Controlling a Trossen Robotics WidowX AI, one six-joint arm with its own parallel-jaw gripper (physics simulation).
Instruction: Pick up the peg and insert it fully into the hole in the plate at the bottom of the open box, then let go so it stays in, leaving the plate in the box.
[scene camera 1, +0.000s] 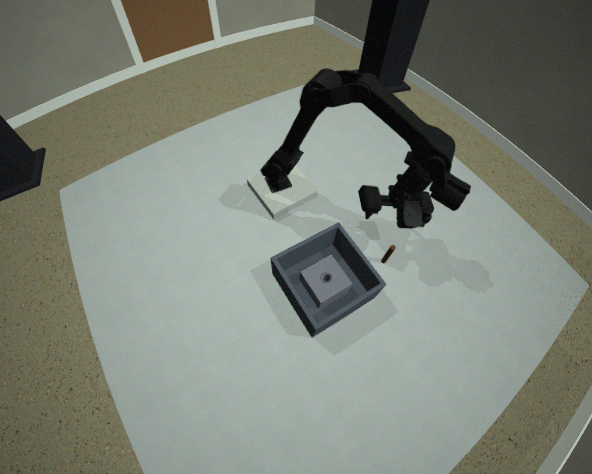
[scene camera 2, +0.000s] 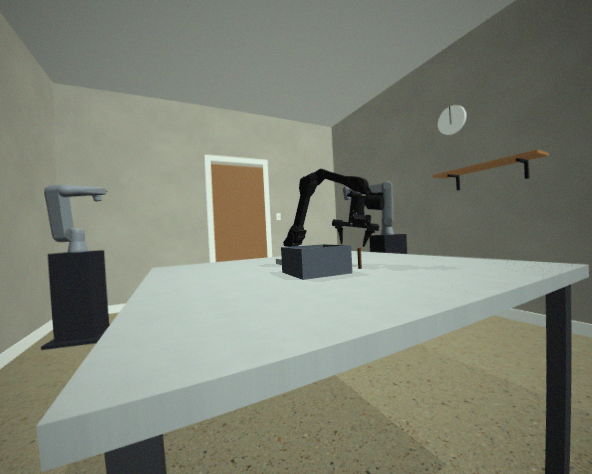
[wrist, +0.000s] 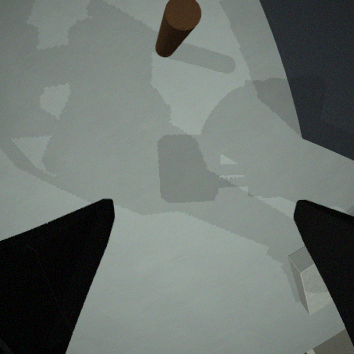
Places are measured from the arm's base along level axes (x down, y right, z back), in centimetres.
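Pixels of known places: gripper, fingertip midpoint: (scene camera 1: 382, 218) (scene camera 2: 352, 245) (wrist: 206, 209); arm's base, link origin: (scene camera 1: 278, 182).
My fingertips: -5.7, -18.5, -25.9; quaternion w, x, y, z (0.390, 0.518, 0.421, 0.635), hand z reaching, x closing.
Note:
Ahead of a thing's pixels: the offset from my fingertips to its top centre, as dx, dy, dz. "spot": to the spot under its first point. Level surfaces: height alone.
The brown peg @[+0.6, +1.7, -8.1] (scene camera 1: 388, 254) (scene camera 2: 359, 259) (wrist: 177, 25) stands upright on the table beside the box. It shows near the top edge of the wrist view. My gripper (scene camera 1: 390, 220) (scene camera 2: 354, 244) (wrist: 206, 209) is open and empty, pointing down. Its fingertips are above the table, apart from the peg, which is not between them. The open dark grey-blue box @[-1.2, +19.9, -7.8] (scene camera 1: 350, 307) (scene camera 2: 327, 262) (wrist: 325, 65) stands next to the peg. The lighter square plate @[+2.5, +19.9, -7.8] (scene camera 1: 340, 287) lies on its floor in scene camera 1, with an empty round hole @[spot: +4.7, +19.3, -7.1] (scene camera 1: 326, 277) near its middle. Box walls hide the plate in scene camera 2.
The arm's pale base block (scene camera 1: 300, 197) (wrist: 312, 290) is behind the box in scene camera 1. The box walls rise around the plate. The peg stands close to the box's right side. The white table @[dx +8.6] (scene camera 1: 200, 350) (scene camera 2: 225, 330) carries them all.

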